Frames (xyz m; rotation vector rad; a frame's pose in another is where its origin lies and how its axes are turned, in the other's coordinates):
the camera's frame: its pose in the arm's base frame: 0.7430 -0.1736 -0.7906 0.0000 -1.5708 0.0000
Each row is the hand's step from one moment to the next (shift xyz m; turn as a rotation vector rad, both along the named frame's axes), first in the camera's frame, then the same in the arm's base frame.
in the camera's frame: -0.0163 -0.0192 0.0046 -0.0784 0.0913 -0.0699
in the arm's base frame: -0.0046 -0.0192 -0.0163 0.0699 0.0913 -0.0784
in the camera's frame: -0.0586 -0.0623 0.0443 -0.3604 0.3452 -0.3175
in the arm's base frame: -0.0443 -0.0623 -0.0586 0.3175 0.3452 -0.3604
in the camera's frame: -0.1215 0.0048 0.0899 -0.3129 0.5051 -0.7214
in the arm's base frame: -0.0899 0.0048 -0.1215 0.7214 0.5051 -0.3129
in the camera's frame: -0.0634 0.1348 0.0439 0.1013 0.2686 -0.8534
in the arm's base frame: -0.0439 0.1348 -0.0634 0.8534 0.2686 0.1013
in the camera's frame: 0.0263 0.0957 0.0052 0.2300 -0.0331 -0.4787
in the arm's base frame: -0.0052 0.0957 0.0263 0.4787 -0.0331 0.2300
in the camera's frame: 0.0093 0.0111 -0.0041 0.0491 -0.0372 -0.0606
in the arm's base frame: 0.0041 0.0111 0.0093 0.0606 -0.0372 0.0491
